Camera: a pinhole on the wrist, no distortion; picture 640 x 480 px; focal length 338.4 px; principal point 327.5 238.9 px. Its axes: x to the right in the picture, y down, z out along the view. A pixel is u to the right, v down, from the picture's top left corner.
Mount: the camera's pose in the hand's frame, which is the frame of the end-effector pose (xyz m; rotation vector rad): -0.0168 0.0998 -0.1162 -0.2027 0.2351 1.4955
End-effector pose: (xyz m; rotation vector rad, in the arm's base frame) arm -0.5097 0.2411 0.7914 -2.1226 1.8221 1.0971
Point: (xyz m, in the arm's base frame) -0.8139 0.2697 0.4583
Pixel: 275 117
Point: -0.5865 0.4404 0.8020
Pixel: 84 473
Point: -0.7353 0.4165 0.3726
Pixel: 181 165
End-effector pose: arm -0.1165 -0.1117 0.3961 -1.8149 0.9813 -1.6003
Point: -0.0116 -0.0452 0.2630
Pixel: 125 420
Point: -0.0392 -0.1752 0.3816
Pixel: 110 117
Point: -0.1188 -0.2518 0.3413
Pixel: 315 15
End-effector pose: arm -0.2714 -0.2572 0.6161 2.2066 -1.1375 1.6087
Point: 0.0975 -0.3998 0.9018
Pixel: outside the picture
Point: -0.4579 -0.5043 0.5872
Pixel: 636 108
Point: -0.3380 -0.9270 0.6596
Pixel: 511 25
